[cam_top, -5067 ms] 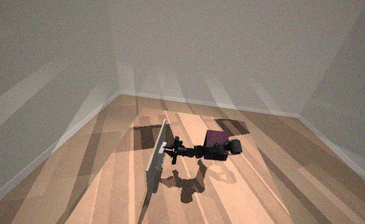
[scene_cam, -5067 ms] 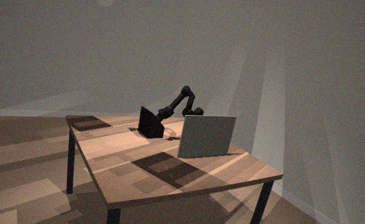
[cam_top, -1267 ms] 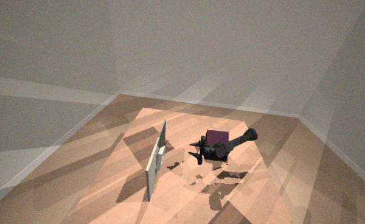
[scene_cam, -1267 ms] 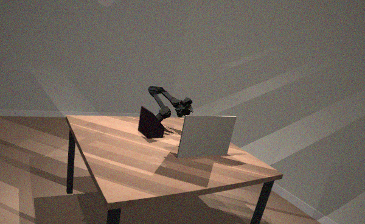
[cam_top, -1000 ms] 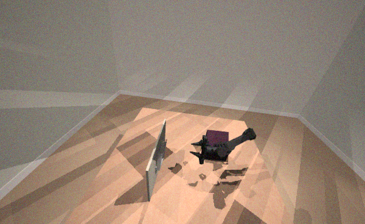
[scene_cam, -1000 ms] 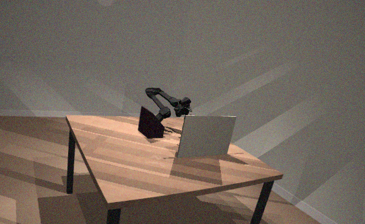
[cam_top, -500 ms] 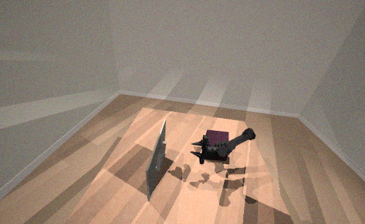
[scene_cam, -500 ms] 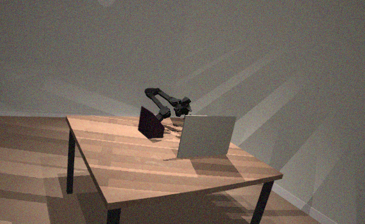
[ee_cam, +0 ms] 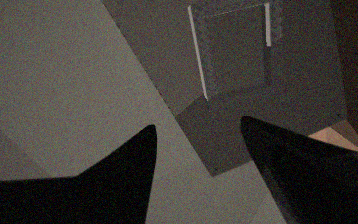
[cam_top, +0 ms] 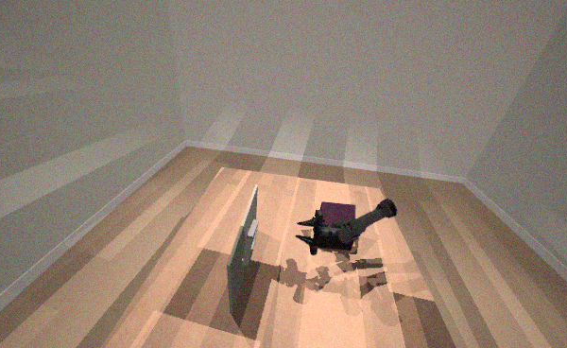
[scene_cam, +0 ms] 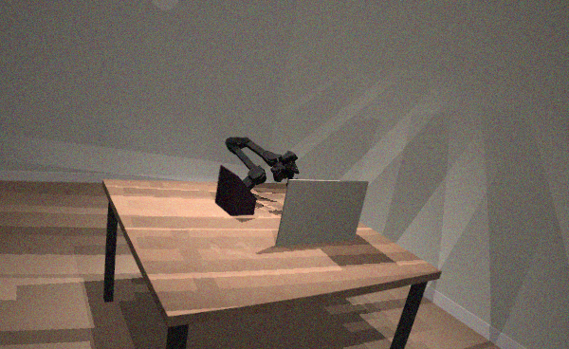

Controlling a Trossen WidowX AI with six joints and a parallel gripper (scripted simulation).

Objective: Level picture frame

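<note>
Now: the picture frame 20 cm ahead of my gripper tip and 9 cm below it. The rest, counted from my gripper tip: grey wall panel 21 cm ahead, 9 cm below.
</note>
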